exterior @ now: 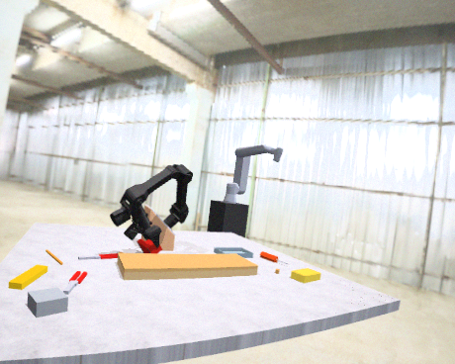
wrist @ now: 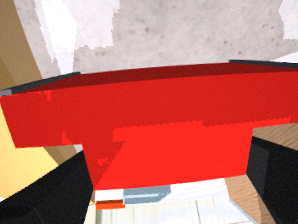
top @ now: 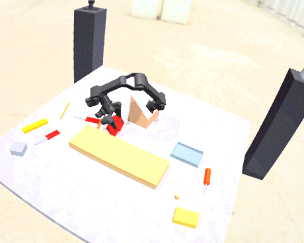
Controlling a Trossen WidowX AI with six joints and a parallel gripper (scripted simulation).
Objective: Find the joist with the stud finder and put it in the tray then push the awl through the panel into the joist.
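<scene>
Right now my gripper tip is 30 mm past the awl, 130 mm to the left of it and 50 mm above it. From my gripper tip the other things lie so: pencil 10 mm behind, 390 mm to the right, 50 mm below; red stud finder 20 mm behind; tray 420 mm to the left, 40 mm below.
</scene>
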